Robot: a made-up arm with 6 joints.
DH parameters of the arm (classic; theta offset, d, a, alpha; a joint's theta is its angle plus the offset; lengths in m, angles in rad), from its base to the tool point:
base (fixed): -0.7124 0 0.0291 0
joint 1: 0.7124 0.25 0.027 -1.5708
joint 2: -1.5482 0 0.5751 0
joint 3: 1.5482 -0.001 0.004 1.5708
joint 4: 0 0.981 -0.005 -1.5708
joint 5: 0 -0.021 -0.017 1.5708
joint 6: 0.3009 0 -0.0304 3.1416
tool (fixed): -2.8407 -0.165 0 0
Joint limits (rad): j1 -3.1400..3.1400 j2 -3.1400..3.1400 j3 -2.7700..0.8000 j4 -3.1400..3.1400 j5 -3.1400..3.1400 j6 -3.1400..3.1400
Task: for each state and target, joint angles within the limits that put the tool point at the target. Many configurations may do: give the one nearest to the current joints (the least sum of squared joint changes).
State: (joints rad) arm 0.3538 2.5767 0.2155 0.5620 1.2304 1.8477
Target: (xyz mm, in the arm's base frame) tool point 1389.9 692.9 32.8
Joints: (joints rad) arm 0.4438 1.9559 -0.5592 0.6235 1.6112 1.9156
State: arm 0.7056 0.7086 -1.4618 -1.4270 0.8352 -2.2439
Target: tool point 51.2 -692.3 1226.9
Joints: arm 1.4287 0.4933 -1.6306 -1.4681 0.9354 -2.2632
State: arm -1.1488 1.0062 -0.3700 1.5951 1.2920 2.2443
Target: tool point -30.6 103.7 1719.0
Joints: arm -0.5099 0.6067 -1.1150 1.2249 0.6698 2.1366
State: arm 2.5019 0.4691 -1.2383 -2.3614 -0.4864 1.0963
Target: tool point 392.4 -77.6 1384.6
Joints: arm 3.1400 0.8678 -1.6863 -2.2802 -0.0540 1.1757
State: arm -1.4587 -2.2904 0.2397 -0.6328 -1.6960 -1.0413
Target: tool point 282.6 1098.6 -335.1
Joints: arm -1.7626 -2.4838 0.8000 -0.7558 -2.5307 -0.9666
